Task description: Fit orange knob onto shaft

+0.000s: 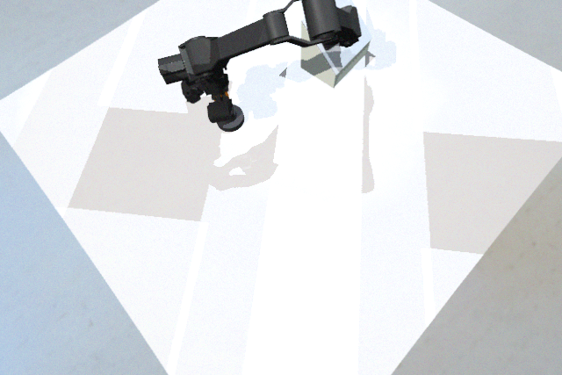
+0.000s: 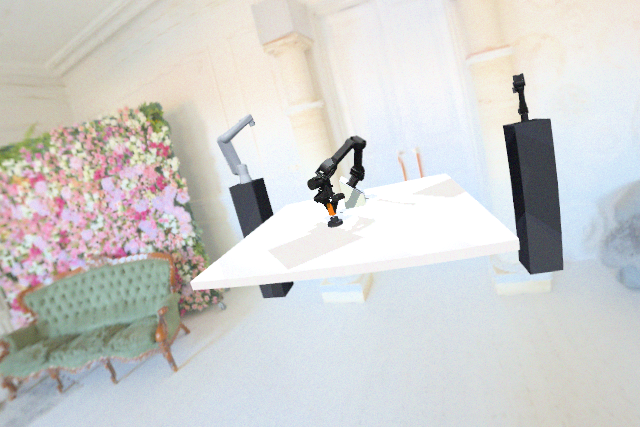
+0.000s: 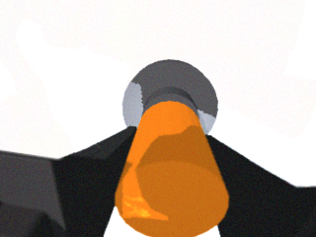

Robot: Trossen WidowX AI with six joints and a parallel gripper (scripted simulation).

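My gripper tip is 30 mm below the orange knob. Round my gripper tip: dark round pedestal: 40 mm below.
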